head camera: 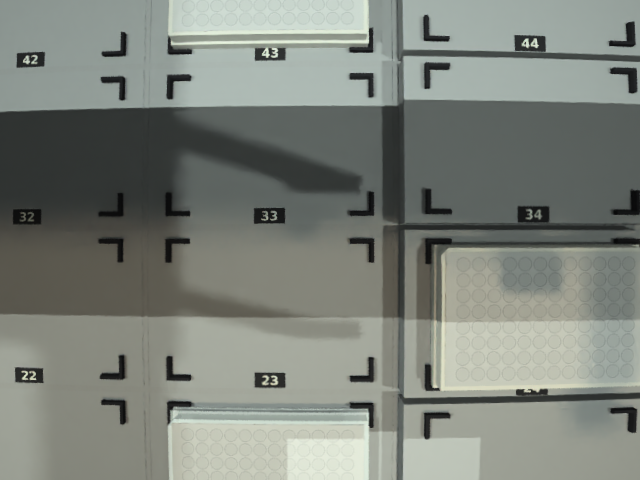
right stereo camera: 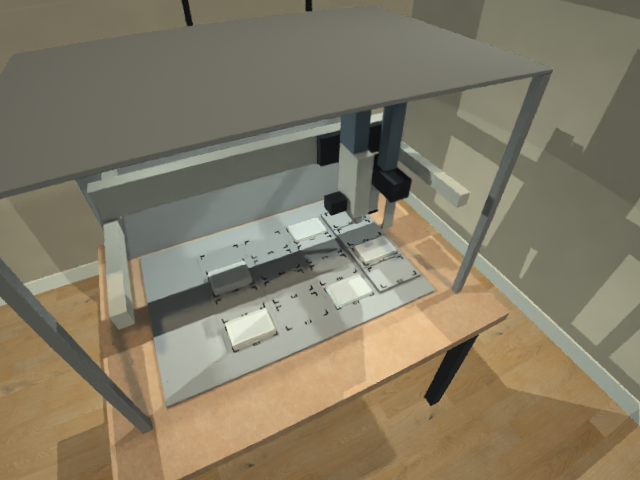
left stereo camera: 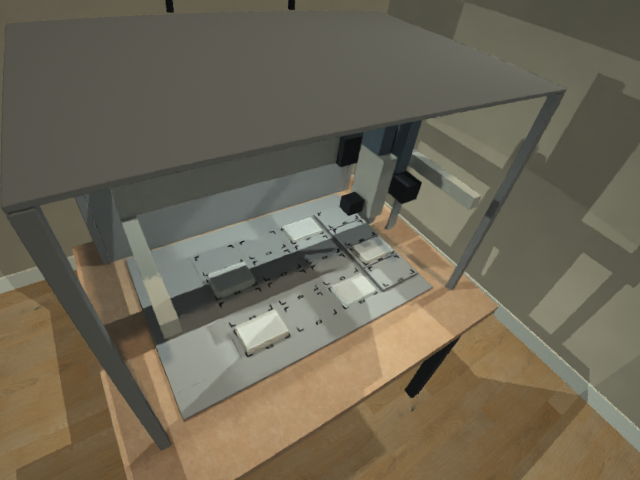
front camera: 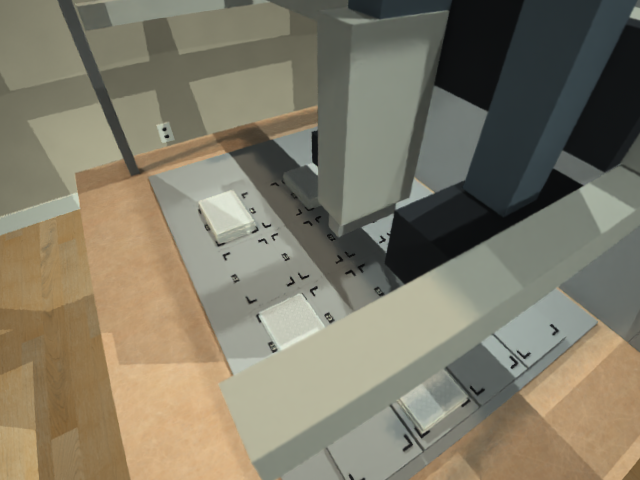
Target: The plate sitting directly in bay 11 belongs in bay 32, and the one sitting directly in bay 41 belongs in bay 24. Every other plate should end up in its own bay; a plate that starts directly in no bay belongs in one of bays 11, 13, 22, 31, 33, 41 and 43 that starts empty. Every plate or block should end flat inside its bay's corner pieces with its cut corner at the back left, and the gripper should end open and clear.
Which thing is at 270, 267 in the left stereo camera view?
A bay 32.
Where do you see a grey back panel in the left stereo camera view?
161, 227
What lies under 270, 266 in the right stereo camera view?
A bay 32.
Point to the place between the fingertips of my gripper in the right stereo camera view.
At 379, 219
